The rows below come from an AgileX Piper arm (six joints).
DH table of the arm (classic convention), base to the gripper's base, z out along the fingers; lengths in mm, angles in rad. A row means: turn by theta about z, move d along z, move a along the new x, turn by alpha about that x. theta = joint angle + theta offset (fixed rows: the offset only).
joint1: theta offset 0, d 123, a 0, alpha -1.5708
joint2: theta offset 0.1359, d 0, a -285.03, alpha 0
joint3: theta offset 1.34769, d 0, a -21.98, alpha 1.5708
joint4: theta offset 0, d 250.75, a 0, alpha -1.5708
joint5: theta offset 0, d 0, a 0, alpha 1.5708
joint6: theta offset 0, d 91, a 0, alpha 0
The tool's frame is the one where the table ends.
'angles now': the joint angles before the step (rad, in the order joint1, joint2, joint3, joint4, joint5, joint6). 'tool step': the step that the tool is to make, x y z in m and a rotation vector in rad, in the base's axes. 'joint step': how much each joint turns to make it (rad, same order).
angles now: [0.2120 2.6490 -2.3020 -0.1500 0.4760 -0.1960]
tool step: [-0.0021 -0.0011 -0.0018 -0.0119 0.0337 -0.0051]
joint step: [0.0000 -0.0010 0.0000 -0.0040 0.0370 0.0010]
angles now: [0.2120 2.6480 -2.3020 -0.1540 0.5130 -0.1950]
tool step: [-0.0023 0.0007 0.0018 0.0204 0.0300 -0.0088]
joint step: [0.0001 -0.0072 0.0006 0.0318 0.0317 -0.0047]
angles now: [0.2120 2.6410 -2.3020 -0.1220 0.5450 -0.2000]
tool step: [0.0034 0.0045 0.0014 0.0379 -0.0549 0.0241]
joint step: [0.0010 0.0050 -0.0001 0.0591 -0.0689 -0.0461]
